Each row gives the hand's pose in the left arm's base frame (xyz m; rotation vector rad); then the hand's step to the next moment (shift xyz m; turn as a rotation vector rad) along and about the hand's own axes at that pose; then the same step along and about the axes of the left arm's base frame.
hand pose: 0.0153 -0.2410 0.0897 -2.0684 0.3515 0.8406
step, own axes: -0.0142 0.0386 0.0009 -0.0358 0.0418 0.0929
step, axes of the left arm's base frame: -0.0309 -0.0231 -0.0144 -0.0886 0.0475 -0.0394
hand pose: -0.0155 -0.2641 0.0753 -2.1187 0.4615 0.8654
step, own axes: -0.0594 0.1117 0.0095 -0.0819 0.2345 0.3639
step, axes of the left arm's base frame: -0.1095 -0.0604 -0.0214 -0.3465 0.1398 -0.2335
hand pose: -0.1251 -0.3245 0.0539 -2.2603 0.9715 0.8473
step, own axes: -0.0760 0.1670 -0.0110 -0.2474 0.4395 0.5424
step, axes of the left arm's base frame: -0.1662 -0.0743 0.0250 -0.6540 0.2090 -0.2779
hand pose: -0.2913 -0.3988 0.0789 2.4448 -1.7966 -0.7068
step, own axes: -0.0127 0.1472 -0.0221 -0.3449 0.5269 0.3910
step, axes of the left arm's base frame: -0.1271 -0.0430 0.0657 -0.6989 0.2322 -0.0843
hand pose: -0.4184 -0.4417 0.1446 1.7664 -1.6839 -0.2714
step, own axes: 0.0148 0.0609 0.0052 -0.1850 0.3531 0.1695
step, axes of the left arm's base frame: -0.0499 -0.0120 0.0364 -0.4085 0.1417 0.0266
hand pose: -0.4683 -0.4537 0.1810 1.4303 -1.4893 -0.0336
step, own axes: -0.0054 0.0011 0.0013 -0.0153 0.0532 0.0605
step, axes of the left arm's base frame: -0.0029 0.0036 -0.0033 -0.0814 -0.0088 -0.0048
